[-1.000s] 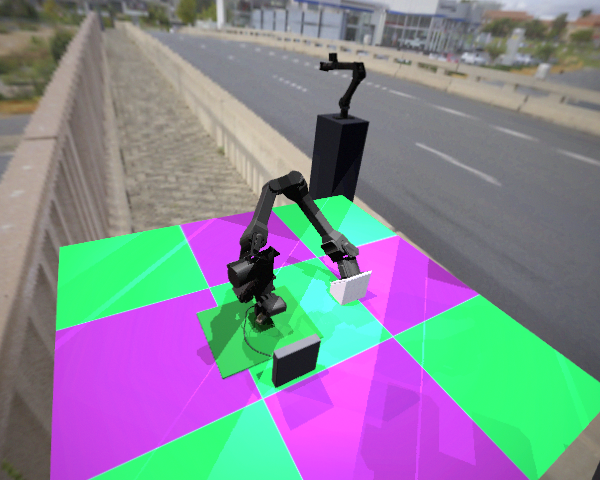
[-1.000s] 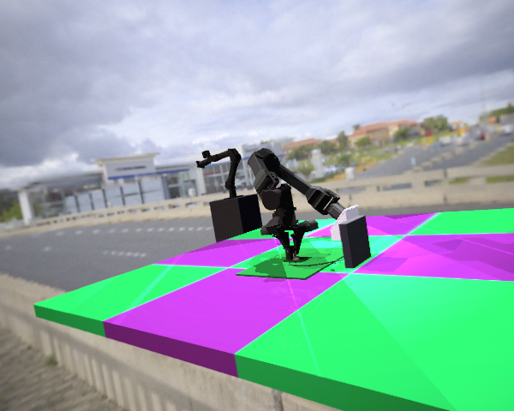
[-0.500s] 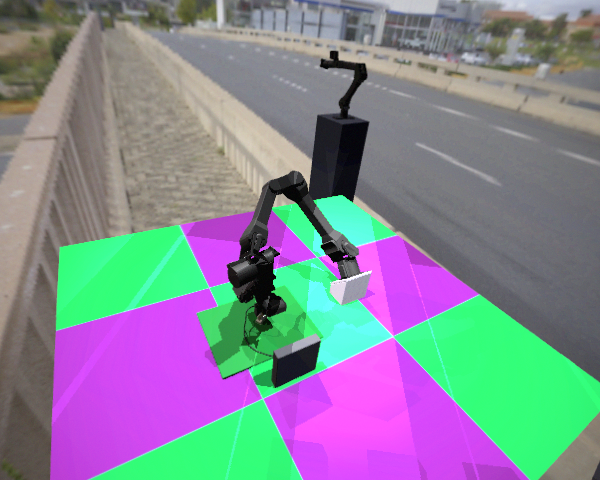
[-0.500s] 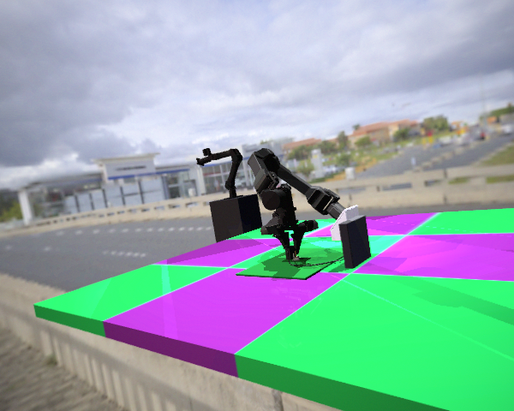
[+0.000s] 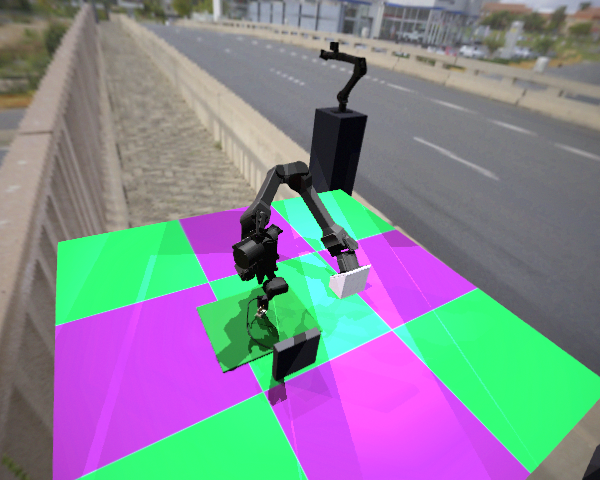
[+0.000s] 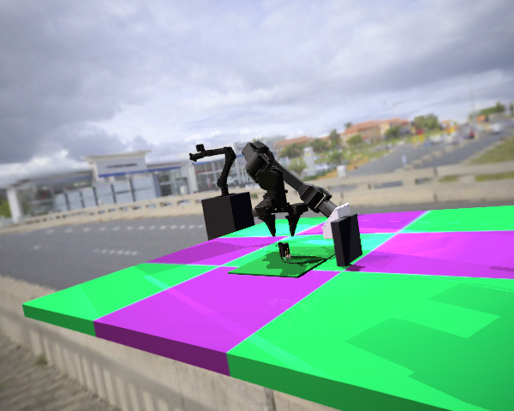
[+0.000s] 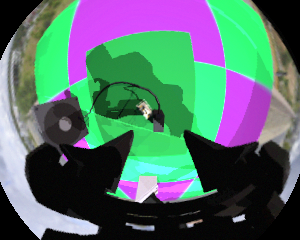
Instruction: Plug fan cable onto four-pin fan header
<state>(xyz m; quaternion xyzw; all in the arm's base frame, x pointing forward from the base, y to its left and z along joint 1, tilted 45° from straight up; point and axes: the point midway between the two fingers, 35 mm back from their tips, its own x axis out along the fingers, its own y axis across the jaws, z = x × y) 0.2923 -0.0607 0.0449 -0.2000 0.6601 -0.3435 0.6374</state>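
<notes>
Now: the dark plug 40 mm below my gripper tip. From my gripper tip the other things lie so: dark green board 40 mm ahead, 30 mm to the left, 80 mm below; then dark fan 50 mm ahead, 220 mm to the left, 10 mm below.
</notes>
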